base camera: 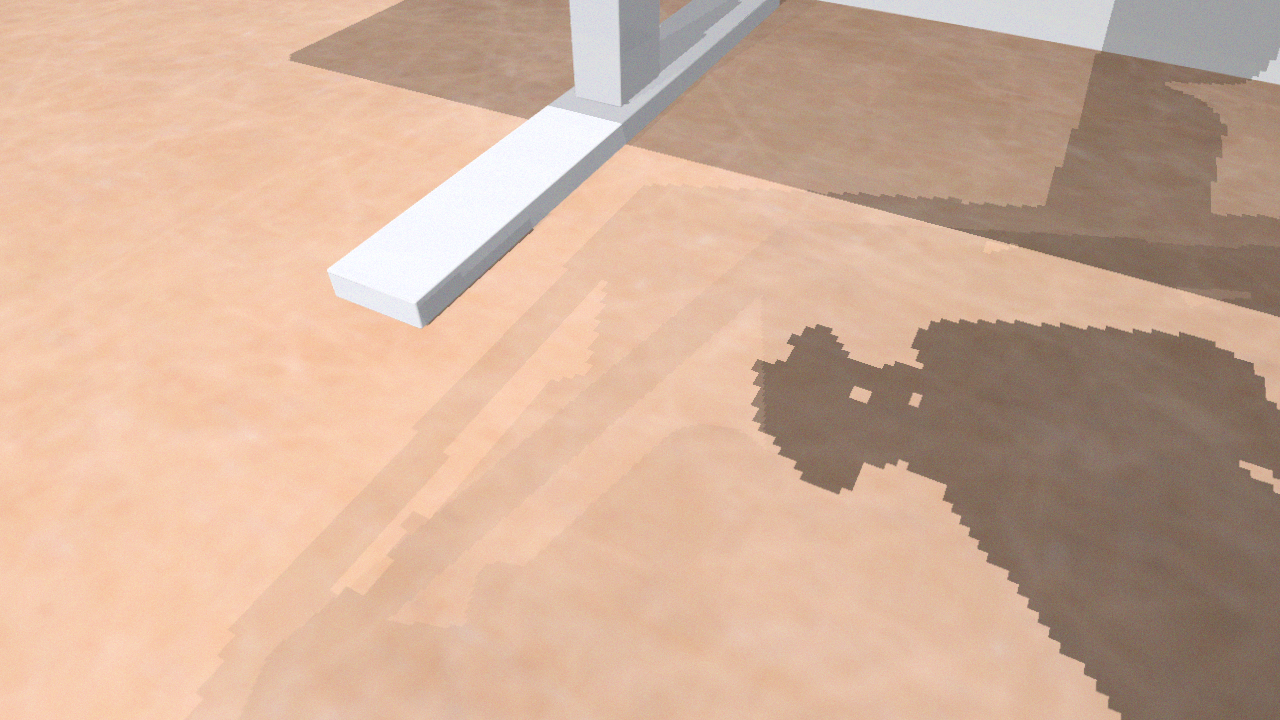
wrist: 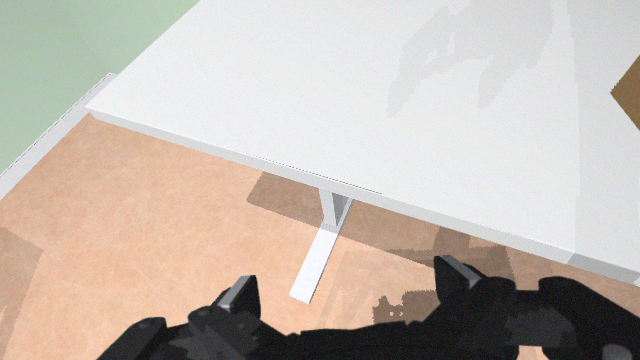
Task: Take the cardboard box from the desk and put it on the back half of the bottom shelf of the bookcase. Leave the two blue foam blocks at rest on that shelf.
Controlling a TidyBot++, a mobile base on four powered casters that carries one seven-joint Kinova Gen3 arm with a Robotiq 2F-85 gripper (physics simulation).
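Places are measured from the arm's base along level axes (x ahead, y left, z up), in centimetres.
Pixels of known places: gripper, fingertip midpoint: (wrist: 346,285).
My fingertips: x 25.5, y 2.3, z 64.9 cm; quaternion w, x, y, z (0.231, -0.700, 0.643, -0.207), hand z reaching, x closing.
Observation:
Behind a point stands the place of what it marks.
The cardboard box (wrist: 628,94) {y -26.9, x 45.9, z 56.8 cm} shows in part at the right edge of the wrist view, a brown corner on the white desk (wrist: 300,100) {y 7.1, x 49.2, z 55.3 cm}. My gripper (wrist: 346,285) {y 2.3, x 25.5, z 64.9 cm} is open and empty, its two black fingers spread wide at the bottom of the wrist view. In that view it hangs over the floor in front of the desk's front edge, apart from the box. The bookcase, its bottom shelf and the two blue foam blocks do not show in either view.
A white desk leg with a long foot (base camera: 474,197) (wrist: 315,265) stands on the tan floor and sticks out past the desk's front edge. A green wall (wrist: 60,50) {y 155.8, x 170.5, z -4.0 cm} with a white baseboard (wrist: 55,130) {y 167.3, x 139.5, z -33.6 cm} is at the left of the wrist view. Arm shadows lie on the desk and floor.

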